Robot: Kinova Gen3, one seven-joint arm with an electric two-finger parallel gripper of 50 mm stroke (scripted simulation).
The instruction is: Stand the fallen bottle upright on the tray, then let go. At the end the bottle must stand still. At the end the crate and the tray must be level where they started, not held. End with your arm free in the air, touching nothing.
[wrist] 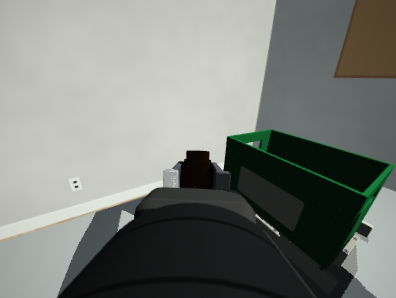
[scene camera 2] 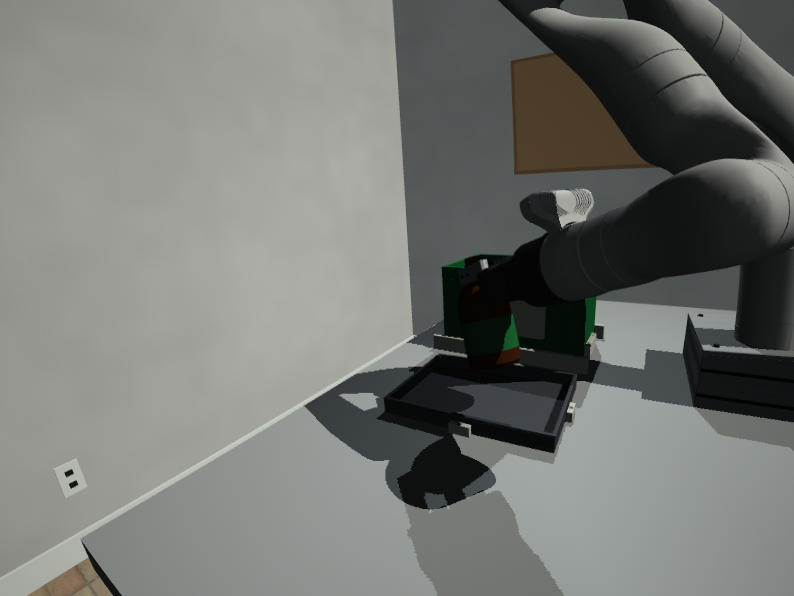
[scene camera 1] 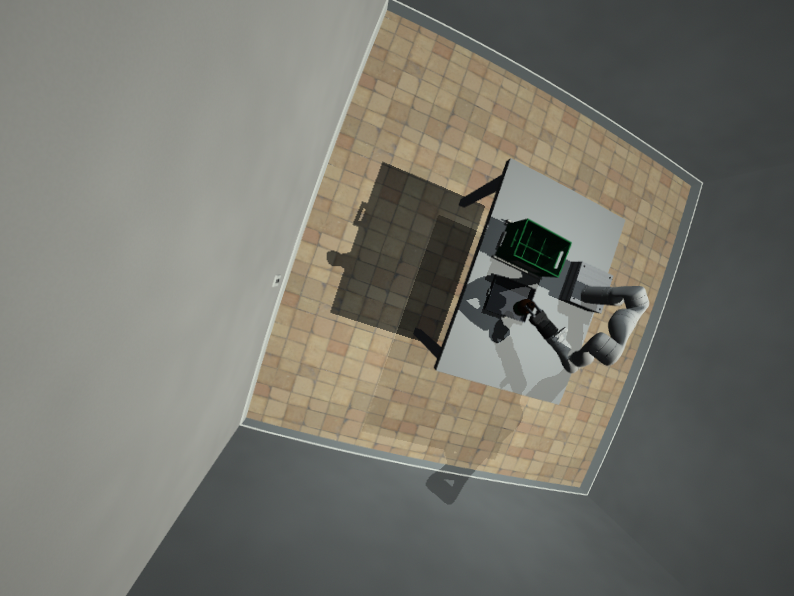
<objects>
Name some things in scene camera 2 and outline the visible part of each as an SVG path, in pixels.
My gripper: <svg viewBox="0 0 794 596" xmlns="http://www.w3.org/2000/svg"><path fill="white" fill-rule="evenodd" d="M562 303L546 291L537 273L536 249L542 237L523 244L515 251L513 256L507 256L489 264L487 259L479 260L472 265L458 270L461 286L478 281L482 302L487 306L522 299L535 307L546 307Z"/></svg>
A brown bottle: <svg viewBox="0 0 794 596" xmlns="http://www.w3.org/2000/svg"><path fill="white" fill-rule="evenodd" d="M467 284L459 294L457 309L469 367L476 371L483 371L516 364L521 358L521 352L510 302L487 306L481 300L478 282L475 281ZM482 255L464 259L464 268L483 259Z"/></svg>
</objects>
